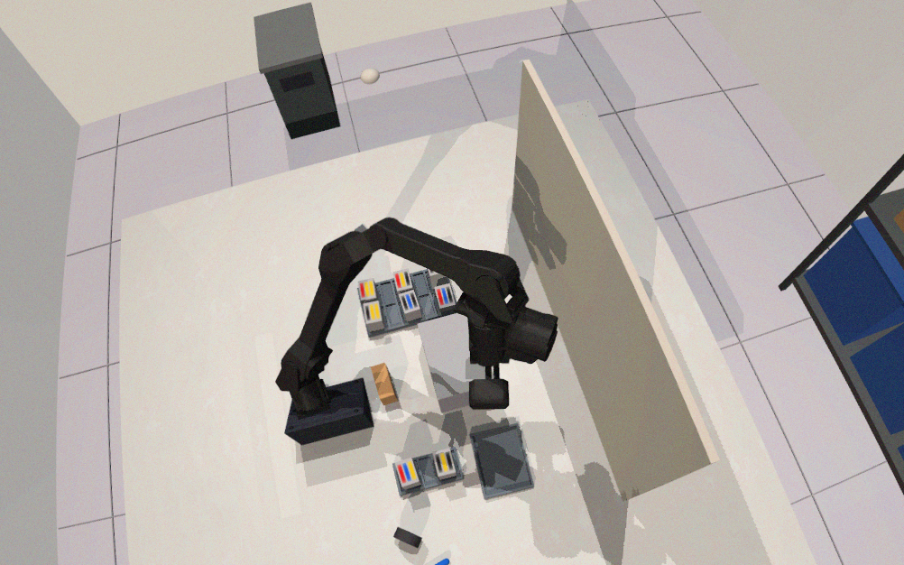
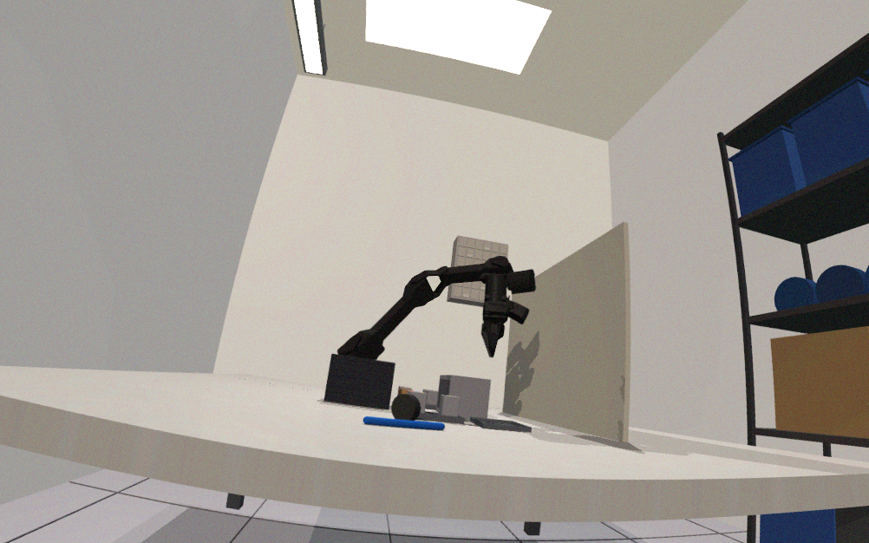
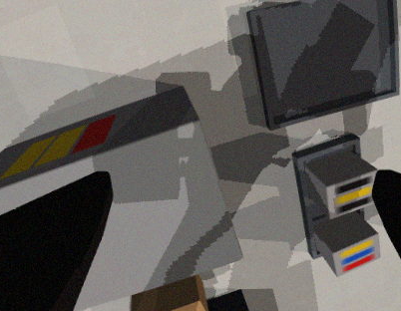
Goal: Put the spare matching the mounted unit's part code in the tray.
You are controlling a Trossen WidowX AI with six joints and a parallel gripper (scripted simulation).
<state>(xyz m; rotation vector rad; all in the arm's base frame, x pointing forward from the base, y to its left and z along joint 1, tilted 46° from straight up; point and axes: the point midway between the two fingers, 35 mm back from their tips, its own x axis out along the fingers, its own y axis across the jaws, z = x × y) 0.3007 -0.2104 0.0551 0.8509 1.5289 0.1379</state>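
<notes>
My gripper tip is 140 mm past the grey spare block, 320 mm to the right of it and 120 mm above it. Round my gripper tip: grey tray (30 mm behind, 120 mm to the right, 160 mm below); then tall beige partition (210 mm ahead, 50 mm to the left, 60 mm above); then grey mounted unit (30 mm behind, 100 mm to the left, 110 mm below).
</notes>
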